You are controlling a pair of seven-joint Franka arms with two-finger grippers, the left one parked.
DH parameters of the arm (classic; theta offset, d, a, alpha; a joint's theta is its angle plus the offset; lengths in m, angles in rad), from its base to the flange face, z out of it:
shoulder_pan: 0 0.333 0 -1.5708
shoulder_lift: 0 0 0 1.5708
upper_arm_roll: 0 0.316 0.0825 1.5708
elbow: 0 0 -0.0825 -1.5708
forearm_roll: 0 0.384 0 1.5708
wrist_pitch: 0 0 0.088 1.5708
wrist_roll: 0 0.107 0 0
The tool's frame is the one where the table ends.
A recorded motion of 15 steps. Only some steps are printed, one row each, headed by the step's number.
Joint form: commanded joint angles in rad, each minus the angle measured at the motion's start. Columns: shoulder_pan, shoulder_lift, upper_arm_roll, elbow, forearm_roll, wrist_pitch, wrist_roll.
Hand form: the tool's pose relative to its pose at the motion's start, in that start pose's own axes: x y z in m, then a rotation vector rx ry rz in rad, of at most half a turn. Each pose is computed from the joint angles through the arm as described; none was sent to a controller.
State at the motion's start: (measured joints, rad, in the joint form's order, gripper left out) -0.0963 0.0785 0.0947 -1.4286 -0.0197 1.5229 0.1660
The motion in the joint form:
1: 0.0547 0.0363 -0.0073 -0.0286 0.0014 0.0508 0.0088
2: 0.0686 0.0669 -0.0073 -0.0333 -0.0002 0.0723 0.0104
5: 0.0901 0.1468 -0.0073 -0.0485 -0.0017 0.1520 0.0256
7: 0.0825 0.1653 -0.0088 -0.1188 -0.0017 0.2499 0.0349
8: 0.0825 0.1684 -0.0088 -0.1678 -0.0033 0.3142 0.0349
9: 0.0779 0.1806 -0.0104 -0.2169 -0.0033 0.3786 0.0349
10: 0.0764 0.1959 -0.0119 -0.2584 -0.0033 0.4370 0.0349
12: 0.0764 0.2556 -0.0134 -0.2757 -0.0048 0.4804 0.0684
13: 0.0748 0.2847 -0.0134 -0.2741 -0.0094 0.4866 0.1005
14: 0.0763 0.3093 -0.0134 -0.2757 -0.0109 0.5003 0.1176
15: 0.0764 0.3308 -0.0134 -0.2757 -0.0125 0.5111 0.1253
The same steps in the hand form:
1: 0.0100 -0.0300 0.0299 0.0020 -0.0141 -0.0396
2: 0.0182 -0.0397 0.0485 0.0005 -0.0276 -0.0522
5: 0.0406 -0.0577 0.0981 0.0024 -0.0433 -0.0594
7: 0.0485 -0.0548 0.1351 0.0058 -0.0348 -0.0425
8: 0.0496 -0.0557 0.1550 0.0075 -0.0226 -0.0439
9: 0.0515 -0.0530 0.1807 0.0091 -0.0198 -0.0388
10: 0.0525 -0.0520 0.2051 0.0107 -0.0185 -0.0367
12: 0.0582 -0.0528 0.2479 0.0061 -0.0520 -0.0029
13: 0.0607 -0.0521 0.2655 -0.0015 -0.0722 0.0287
14: 0.0623 -0.0535 0.2811 -0.0044 -0.0844 0.0435
15: 0.0638 -0.0540 0.2942 -0.0070 -0.0948 0.0502

